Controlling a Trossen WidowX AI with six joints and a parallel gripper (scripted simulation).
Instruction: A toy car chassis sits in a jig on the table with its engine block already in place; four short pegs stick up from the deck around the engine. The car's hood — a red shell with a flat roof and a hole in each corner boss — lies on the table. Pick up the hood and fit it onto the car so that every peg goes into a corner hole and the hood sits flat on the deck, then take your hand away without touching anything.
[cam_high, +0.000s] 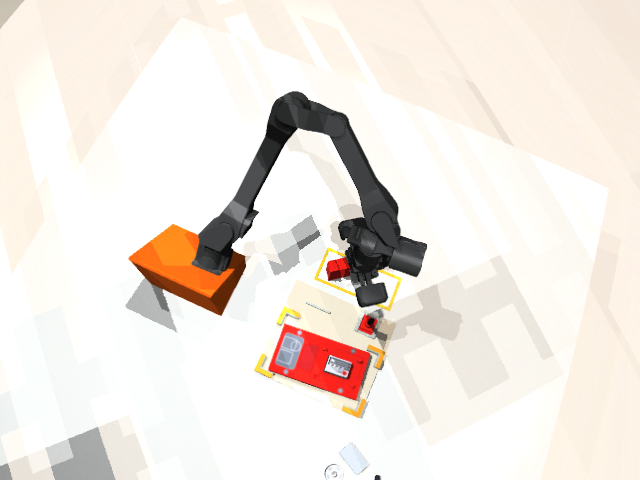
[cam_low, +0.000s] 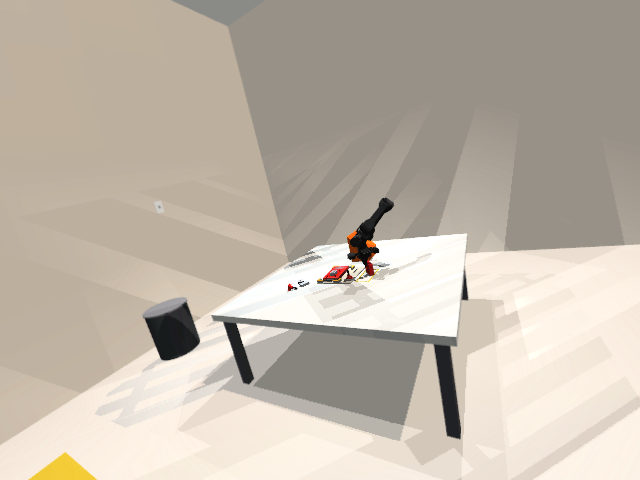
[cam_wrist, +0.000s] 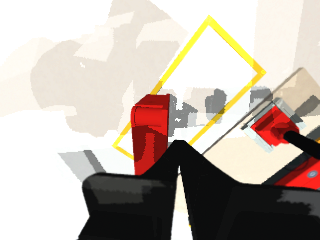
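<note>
The grey engine block is 3 cm ahead of my gripper tip, 20 cm to the right of it and 3 cm below it. Round my gripper tip: red hood (2 cm behind, 1 cm to the left, 2 cm below).
</note>
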